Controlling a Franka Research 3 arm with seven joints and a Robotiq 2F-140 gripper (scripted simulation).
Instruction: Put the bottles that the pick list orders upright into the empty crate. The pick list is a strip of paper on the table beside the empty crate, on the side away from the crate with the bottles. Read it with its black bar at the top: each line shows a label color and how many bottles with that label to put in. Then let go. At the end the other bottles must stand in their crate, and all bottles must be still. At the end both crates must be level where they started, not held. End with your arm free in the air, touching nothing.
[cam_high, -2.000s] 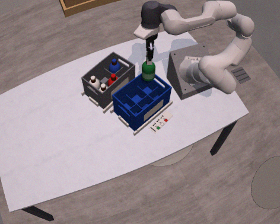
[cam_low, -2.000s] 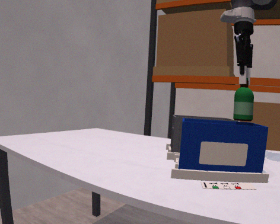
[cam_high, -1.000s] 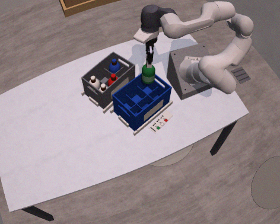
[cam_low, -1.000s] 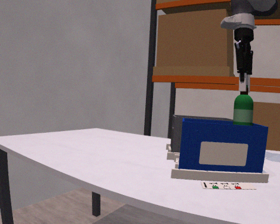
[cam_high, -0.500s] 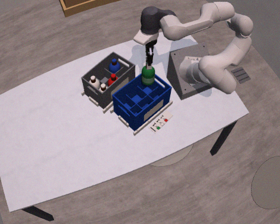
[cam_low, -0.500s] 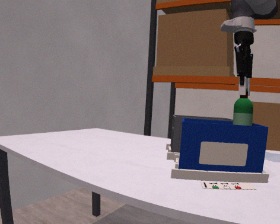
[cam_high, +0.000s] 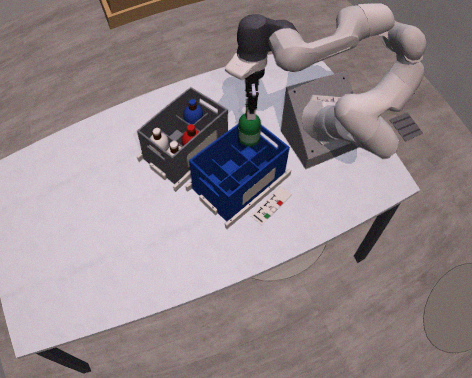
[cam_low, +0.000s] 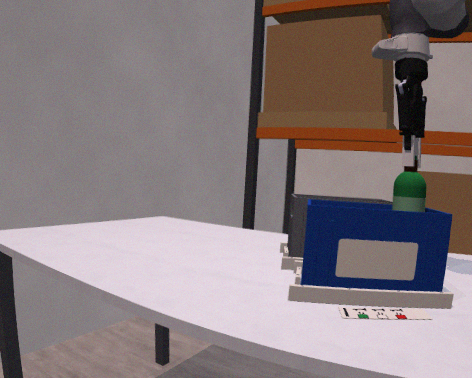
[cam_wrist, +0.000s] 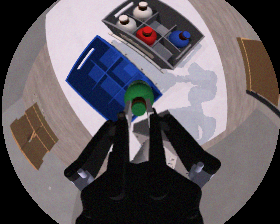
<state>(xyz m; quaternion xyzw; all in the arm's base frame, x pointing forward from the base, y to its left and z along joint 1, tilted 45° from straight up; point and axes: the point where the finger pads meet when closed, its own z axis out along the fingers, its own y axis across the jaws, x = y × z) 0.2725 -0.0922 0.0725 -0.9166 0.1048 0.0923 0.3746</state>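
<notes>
Now: the green bottle 8 cm below my hand. Also, from my hand: grey crate 20 cm ahead, 13 cm to the right, 21 cm below; blue crate 6 cm ahead, 8 cm to the left, 21 cm below; red bottle 18 cm ahead, 9 cm to the right, 21 cm below.
</notes>
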